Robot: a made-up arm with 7 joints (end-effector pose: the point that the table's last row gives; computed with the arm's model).
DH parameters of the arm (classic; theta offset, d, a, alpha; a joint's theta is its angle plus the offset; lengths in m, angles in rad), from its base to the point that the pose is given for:
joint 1: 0 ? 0 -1.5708
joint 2: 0 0 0 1.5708
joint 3: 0 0.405 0.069 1.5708
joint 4: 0 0 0.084 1.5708
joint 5: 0 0.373 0 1.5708
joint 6: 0 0 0.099 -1.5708
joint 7: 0 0.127 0 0
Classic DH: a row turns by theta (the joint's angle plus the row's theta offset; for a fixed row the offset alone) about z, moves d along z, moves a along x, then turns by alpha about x.
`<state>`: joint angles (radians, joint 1 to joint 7).
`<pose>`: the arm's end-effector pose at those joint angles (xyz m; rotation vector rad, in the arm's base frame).
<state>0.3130 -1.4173 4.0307 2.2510 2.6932 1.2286 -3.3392</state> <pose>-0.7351 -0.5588 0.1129 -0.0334 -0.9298 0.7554</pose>
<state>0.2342 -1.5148 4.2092 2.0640 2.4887 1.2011 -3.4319</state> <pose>-0.6690 -0.5884 0.0516 0.0695 -1.0112 0.8519</pose>
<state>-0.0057 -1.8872 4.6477 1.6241 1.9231 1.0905 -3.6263</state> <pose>-0.5239 -0.5819 0.0359 0.1092 -0.8941 1.1169</pose>
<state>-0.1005 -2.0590 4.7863 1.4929 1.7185 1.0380 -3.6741</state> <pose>-0.5085 -0.5432 0.0562 0.0398 -0.7743 1.1242</pose>
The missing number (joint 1, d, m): 0.18
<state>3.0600 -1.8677 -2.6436 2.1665 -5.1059 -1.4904 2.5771</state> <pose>0.5693 -0.0466 -0.2667 1.2320 1.7223 -0.9420</pose>
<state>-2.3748 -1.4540 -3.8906 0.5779 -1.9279 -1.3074 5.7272</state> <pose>0.1953 0.0785 -0.0882 -0.9850 -1.9254 0.1042</pose>
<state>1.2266 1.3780 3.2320 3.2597 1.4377 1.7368 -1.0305</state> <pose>0.4109 0.7450 0.2816 0.8211 1.3035 0.0947</pose>
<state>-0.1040 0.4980 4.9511 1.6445 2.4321 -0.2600 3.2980</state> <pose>0.1865 -0.5659 0.5325 1.6412 -0.5203 0.3030</pose>
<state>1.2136 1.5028 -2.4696 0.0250 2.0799 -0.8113 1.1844</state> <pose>-0.0511 0.0256 0.3341 -1.8405 -0.9598 2.2537</pose>
